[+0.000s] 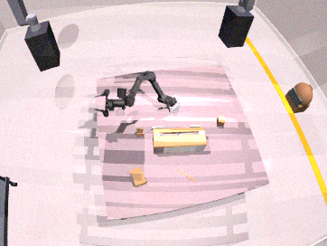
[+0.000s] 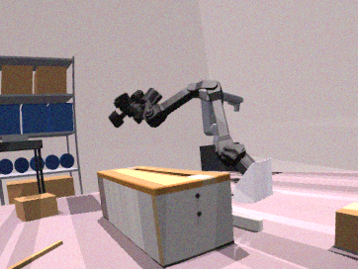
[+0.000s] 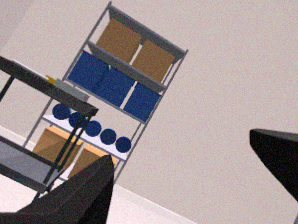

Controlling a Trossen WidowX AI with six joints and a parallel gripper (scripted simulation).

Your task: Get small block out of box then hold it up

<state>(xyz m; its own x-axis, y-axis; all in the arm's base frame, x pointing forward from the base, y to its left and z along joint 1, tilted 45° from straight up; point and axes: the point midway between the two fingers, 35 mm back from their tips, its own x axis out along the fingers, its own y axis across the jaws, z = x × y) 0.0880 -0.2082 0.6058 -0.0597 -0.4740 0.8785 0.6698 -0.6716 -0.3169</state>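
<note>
The box lies 55 cm to the left of my gripper tip, 31 cm below it and 25 cm ahead of it. Round my gripper tip: block: 55 cm to the left, 29 cm below, 26 cm ahead; then flat tan piece: 46 cm ahead, 35 cm below, 17 cm to the left; then thin stick: 55 cm ahead, 51 cm to the left, 37 cm below.
</note>
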